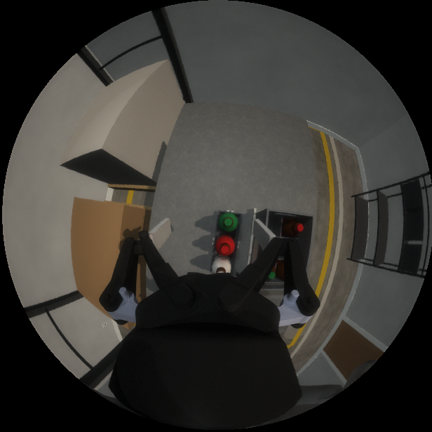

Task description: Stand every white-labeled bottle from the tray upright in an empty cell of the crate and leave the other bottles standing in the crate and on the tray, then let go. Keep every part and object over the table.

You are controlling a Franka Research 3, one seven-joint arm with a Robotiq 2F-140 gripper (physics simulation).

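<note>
The white-labeled bottle [221, 265] stands at the near end of the tray [236, 235], partly hidden by the gripper's body. A red bottle [225, 245] and a green bottle [228, 221] stand behind it in the same tray. The dark crate [308, 240] stands to the right. A brown bottle with a red cap [299, 227] stands in its far right cell, and a bottle with a green cap [272, 275] shows lower down, partly hidden by the right finger. My gripper [211, 226] is wide open above the tray, with its fingers on either side of the bottle row and nothing between them.
A long grey rail or wall [253, 225] runs between tray and crate. A brown cardboard box [97, 240] is at the left, with a large beige block [135, 120] behind it. A dark shelf rack [356, 227] stands far right, beyond the yellow floor line [330, 200].
</note>
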